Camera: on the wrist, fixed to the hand. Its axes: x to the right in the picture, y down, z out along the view.
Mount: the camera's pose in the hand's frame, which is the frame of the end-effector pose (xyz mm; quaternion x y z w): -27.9 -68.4 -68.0 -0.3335 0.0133 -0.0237 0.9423
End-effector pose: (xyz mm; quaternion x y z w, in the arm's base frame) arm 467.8 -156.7 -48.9 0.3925 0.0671 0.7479 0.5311
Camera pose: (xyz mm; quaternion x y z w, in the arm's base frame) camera 477.3 -129.6 -145.1 0.1812 -0.1698 0.7198 0.6482
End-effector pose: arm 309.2 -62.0 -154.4 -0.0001 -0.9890 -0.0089 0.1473
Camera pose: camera 355.5 -131.5 -98.7 -0.0257 -0.9271 -0.3417 0.1517
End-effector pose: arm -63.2 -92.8 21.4 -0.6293 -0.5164 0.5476 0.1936
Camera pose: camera -29.0 -68.2 112.5 0.6526 0.6816 -0.3308 0.0076
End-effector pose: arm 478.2 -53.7 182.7 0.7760 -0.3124 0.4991 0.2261
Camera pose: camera 475.2 46.7 181.6 0.6566 -0.4395 0.3711 0.4879
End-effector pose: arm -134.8 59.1 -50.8 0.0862 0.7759 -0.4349 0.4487
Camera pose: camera -196.7 75.9 26.5 -0.0810 0.8843 -0.1605 0.4310
